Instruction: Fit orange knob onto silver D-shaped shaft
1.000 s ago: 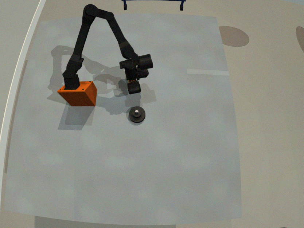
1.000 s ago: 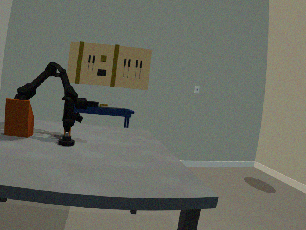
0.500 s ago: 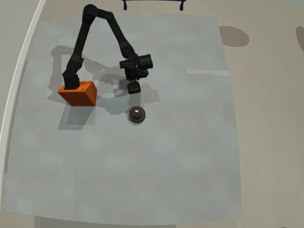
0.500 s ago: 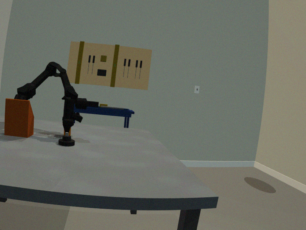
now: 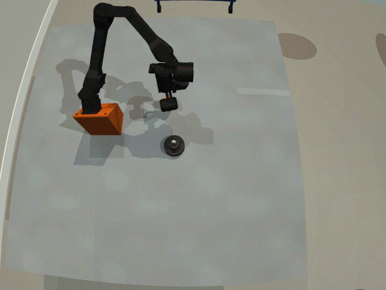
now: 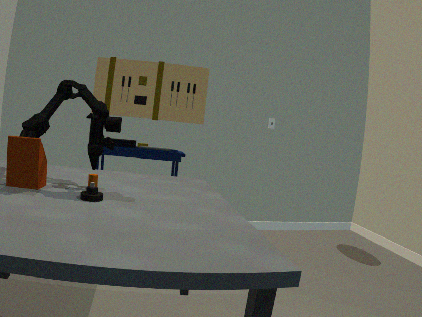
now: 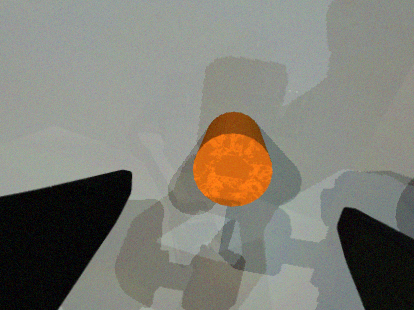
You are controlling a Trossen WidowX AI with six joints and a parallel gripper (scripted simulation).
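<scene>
Now: gripper tip 4 cm above the orange knob. Also, from my gripper tip: round pedestal 3 cm ahead, 18 cm to the right, 6 cm below.
</scene>
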